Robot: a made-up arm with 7 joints. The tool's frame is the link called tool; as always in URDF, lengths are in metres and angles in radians.
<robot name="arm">
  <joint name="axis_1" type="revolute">
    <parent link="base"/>
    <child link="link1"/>
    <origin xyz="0 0 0.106"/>
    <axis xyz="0 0 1"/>
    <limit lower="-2.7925" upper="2.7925" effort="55" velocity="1.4"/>
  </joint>
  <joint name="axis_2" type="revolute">
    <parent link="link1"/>
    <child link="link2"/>
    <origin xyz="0 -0.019 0.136" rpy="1.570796 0 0"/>
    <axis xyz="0 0 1"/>
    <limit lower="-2.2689" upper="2.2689" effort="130" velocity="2.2"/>
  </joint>
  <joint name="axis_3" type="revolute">
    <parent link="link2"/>
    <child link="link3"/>
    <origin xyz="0 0.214 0.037" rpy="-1.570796 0 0"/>
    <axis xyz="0 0 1"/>
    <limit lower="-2.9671" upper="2.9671" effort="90" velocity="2.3"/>
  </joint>
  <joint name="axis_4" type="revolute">
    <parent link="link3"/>
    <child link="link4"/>
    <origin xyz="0.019 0.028 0.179" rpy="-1.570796 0 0"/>
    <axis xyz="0 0 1"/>
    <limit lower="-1.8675" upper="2.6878" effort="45" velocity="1.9"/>
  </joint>
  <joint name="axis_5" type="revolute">
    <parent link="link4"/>
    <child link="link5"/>
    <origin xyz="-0.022 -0.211 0.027" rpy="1.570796 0 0"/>
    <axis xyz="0 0 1"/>
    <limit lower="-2.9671" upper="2.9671" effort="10" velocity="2.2"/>
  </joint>
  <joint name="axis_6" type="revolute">
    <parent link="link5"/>
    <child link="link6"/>
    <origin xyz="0 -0.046 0.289" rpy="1.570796 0 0"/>
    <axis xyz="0 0 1"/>
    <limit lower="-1.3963" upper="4.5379" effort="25" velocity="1.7"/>
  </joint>
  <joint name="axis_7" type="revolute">
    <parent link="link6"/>
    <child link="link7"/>
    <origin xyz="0.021 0.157 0.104" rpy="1.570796 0 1.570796"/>
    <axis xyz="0 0 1"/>
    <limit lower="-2.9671" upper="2.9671" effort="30" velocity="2.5"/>
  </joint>
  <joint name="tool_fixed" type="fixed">
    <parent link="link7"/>
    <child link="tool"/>
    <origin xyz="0 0 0"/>
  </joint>
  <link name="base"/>
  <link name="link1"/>
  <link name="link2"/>
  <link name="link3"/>
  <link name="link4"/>
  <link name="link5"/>
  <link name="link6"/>
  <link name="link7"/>
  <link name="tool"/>
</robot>
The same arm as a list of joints. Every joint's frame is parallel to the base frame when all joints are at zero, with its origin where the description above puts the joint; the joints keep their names.
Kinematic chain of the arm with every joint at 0, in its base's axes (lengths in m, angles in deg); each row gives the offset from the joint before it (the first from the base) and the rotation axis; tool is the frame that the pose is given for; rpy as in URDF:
axis_1: xyz 0.0000 0.0000 0.1060 axis +z
axis_2: xyz 0.0000 -0.0190 0.1360 axis -y
axis_3: xyz 0.0000 -0.0370 0.2140 axis +z
axis_4: xyz 0.0190 0.0280 0.1790 axis +y
axis_5: xyz -0.0220 0.0270 0.2110 axis +z
axis_6: xyz 0.0000 -0.0460 0.2890 axis -y
axis_7: xyz 0.0210 -0.1040 0.1570 axis +x
tool: xyz 0.0000 0.0000 0.0000 rpy 180.00 -90.00 0.00
Joint limits (deg, base to tool): -160.00..160.00 -130.00..130.00 -170.00..170.00 -107.00..154.00 -170.00..170.00 -80.00..260.00 -170.00..170.00

